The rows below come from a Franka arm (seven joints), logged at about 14 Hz.
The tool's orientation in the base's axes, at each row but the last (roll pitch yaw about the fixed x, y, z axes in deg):
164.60 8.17 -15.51
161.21 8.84 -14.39
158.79 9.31 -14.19
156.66 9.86 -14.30
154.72 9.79 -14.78
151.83 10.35 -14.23
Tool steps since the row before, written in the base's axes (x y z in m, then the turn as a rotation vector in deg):
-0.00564 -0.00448 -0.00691 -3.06 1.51 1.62
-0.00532 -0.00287 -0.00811 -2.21 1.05 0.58
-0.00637 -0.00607 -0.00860 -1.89 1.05 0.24
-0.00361 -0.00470 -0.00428 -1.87 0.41 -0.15
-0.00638 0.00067 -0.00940 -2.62 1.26 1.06
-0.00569 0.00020 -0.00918 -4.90 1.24 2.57
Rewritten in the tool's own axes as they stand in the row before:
-0.00321 0.00364 0.00872 -3.55 -0.31 -1.26
-0.00314 0.00108 0.00955 -2.46 -0.38 -0.34
-0.00323 0.00360 0.01131 -2.10 -0.55 -0.11
-0.00157 0.00317 0.00640 -1.86 -0.13 0.46
-0.00465 -0.00353 0.00977 -2.99 -0.26 -0.74
-0.00382 -0.00367 0.00941 -5.43 0.77 -1.43

